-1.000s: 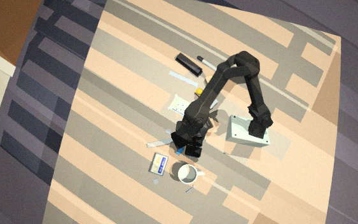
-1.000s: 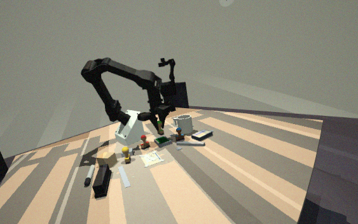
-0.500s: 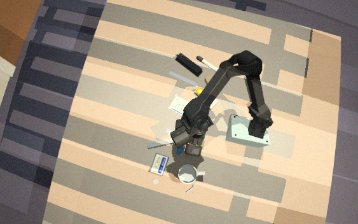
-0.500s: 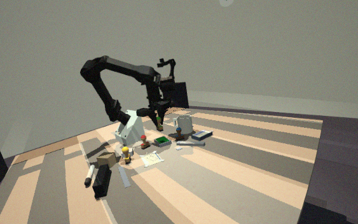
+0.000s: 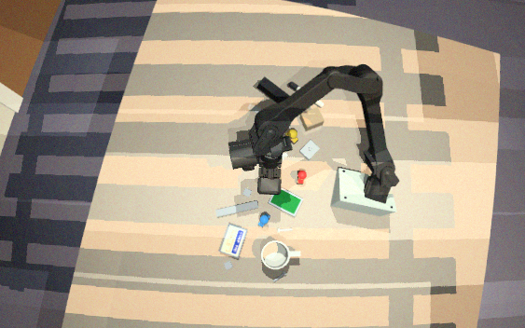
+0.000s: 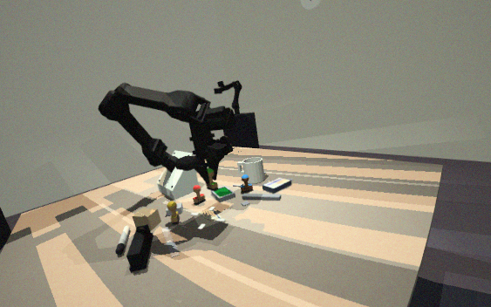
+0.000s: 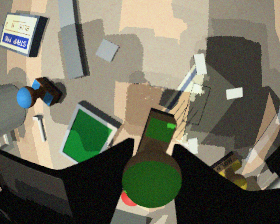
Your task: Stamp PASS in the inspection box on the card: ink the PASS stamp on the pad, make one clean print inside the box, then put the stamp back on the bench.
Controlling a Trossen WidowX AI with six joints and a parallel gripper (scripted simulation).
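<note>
Now: gripper tip 20 mm short of the card, 50 mm to the left of it and 100 mm above it. Round my gripper tip: green-knobbed stamp right at my gripper tip; then red stamp 100 mm behind, 10 mm to the right, 80 mm below; then green ink pad 80 mm behind, 70 mm to the left, 90 mm below.
</note>
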